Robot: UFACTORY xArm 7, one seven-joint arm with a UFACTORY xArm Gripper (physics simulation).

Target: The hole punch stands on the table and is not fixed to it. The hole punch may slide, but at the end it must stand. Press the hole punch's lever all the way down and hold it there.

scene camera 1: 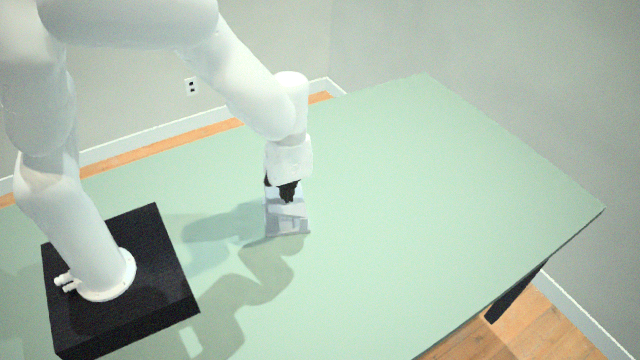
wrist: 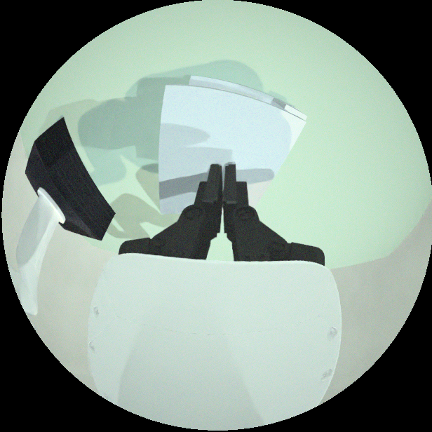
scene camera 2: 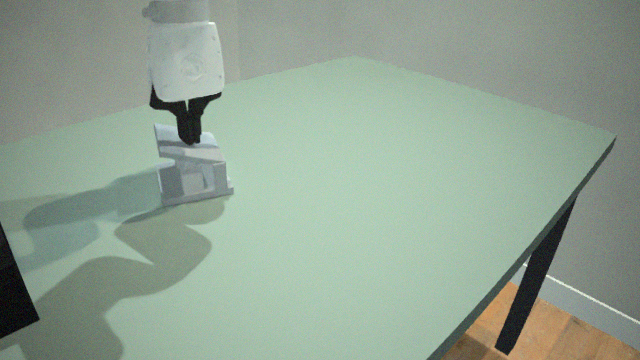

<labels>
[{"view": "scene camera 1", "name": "my gripper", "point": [287,198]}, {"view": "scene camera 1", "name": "grey hole punch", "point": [275,226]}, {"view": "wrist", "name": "my gripper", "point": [224,180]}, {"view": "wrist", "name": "grey hole punch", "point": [194,80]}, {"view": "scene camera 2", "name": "my gripper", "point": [190,141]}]
</labels>
